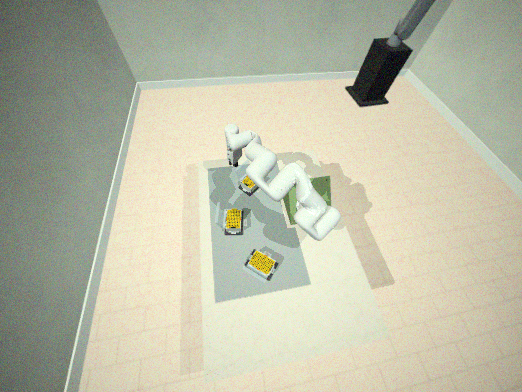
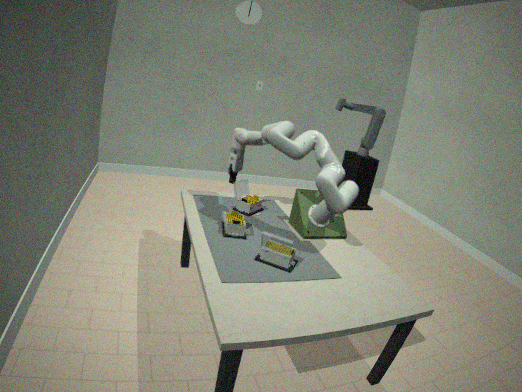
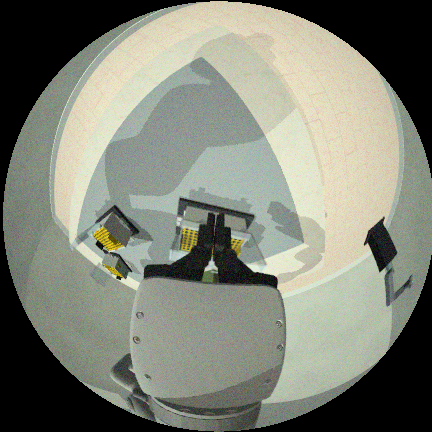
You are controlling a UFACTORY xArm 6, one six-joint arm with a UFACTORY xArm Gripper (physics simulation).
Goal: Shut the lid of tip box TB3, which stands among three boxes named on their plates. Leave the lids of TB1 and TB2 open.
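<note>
Three tip boxes with yellow racks stand on the mat; their plates are too small to read, so I cannot tell which is TB3. The back box has its clear lid raised. The middle box has its lid open to the left. The front box has its lid raised. My gripper is shut and empty, pointing down near the back box's raised lid; contact cannot be told.
The grey mat lies on the pale table. My arm stands on a green base to the right. A black pedestal with a grey arm stands beyond the table.
</note>
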